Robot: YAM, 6 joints.
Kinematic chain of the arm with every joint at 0, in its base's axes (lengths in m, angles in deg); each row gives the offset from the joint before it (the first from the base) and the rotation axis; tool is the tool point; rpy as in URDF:
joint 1: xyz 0 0 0.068 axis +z
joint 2: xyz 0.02 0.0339 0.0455 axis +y
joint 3: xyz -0.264 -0.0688 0 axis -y
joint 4: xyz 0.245 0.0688 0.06 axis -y
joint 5: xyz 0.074 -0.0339 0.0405 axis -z
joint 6: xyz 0.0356 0 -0.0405 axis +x
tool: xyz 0 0 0 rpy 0 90 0
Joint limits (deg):
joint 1: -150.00..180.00
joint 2: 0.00..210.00
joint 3: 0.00..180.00
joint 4: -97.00..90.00
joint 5: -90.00..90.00
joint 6: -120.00..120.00
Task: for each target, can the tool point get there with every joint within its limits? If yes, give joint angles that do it. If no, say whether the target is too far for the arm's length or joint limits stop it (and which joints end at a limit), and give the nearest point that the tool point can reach.
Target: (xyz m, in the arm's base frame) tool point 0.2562 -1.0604 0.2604
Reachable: no: too far | nearest point 0.1503 -0.6221 0.1986 | short by 0.455 m
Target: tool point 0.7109 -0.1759 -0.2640
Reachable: no: too far | nearest point 0.5562 -0.1376 -0.1796 | short by 0.180 m
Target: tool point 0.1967 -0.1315 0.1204
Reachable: yes | joints -34.11 84.41 32.64 -14.81 -2.25 60.54
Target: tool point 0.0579 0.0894 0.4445
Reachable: yes | joints -115.72 20.15 92.80 -78.93 -22.01 -95.31
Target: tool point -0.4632 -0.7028 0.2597
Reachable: no: too far | nearest point -0.3501 -0.5312 0.2231 | short by 0.209 m
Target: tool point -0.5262 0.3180 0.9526
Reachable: no: too far | nearest point -0.3269 0.1975 0.6241 | short by 0.403 m
